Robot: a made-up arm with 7 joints.
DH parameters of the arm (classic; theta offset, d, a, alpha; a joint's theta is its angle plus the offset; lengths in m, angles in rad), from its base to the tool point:
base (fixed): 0.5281 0 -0.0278 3.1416
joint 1: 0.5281 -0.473 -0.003 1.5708
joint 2: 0 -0.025 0.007 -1.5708
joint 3: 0 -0.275 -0.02 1.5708
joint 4: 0 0.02 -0.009 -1.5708
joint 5: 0 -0.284 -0.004 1.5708
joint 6: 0 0.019 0.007 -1.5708
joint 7: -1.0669 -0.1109 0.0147 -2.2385
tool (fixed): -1.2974 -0.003 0 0
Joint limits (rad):
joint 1: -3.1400..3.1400
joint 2: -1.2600..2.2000
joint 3: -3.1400..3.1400
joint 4: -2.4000..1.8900
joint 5: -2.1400..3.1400
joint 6: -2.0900..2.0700
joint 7: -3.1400..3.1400
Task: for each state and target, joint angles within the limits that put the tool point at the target. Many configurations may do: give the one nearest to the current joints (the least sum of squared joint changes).
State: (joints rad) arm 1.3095 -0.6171 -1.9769 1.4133 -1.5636 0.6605 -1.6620
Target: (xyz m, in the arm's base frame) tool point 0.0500 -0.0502 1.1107
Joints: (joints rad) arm 1.4438 0.2219 -1.9634 0.4794 -1.6777 0.4757 -1.6296
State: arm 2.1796 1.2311 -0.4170 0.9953 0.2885 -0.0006 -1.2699
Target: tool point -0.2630 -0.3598 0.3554
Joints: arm 2.4931 0.8908 -0.3240 1.6190 0.3354 0.2462 -1.2495
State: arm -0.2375 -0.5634 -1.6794 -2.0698 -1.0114 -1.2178 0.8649
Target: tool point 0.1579 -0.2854 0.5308
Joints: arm -0.4953 -0.4438 -1.6107 -2.0628 -0.9799 -0.9987 0.8705
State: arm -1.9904 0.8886 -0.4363 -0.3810 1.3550 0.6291 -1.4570
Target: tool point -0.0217 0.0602 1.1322
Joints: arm -2.0931 0.2807 -0.1867 -0.3280 1.2870 0.2638 -1.4665
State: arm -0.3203 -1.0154 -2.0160 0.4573 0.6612 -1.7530 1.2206
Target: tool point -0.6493 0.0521 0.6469
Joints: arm 0.1893 -1.1922 -1.9922 0.2528 0.5764 -0.9738 1.2240
